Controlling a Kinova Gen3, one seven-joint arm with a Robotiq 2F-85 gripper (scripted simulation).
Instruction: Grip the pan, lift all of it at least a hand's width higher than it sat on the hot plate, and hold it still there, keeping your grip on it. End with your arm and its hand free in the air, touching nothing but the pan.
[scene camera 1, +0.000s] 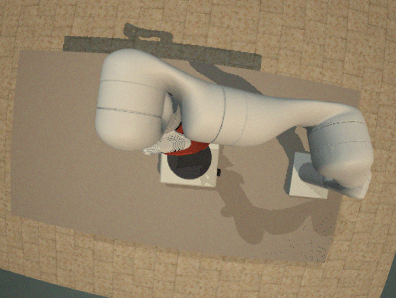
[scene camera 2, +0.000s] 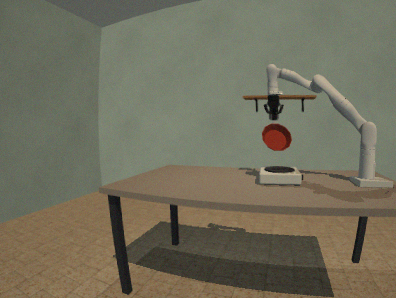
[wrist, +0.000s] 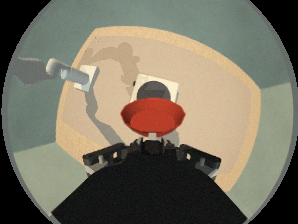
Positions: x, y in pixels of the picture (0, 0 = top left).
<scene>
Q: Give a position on a hot plate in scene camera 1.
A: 199, 169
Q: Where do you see a hot plate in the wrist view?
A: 146, 86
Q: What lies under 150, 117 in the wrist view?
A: A pan.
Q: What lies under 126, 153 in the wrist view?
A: My gripper.
</scene>
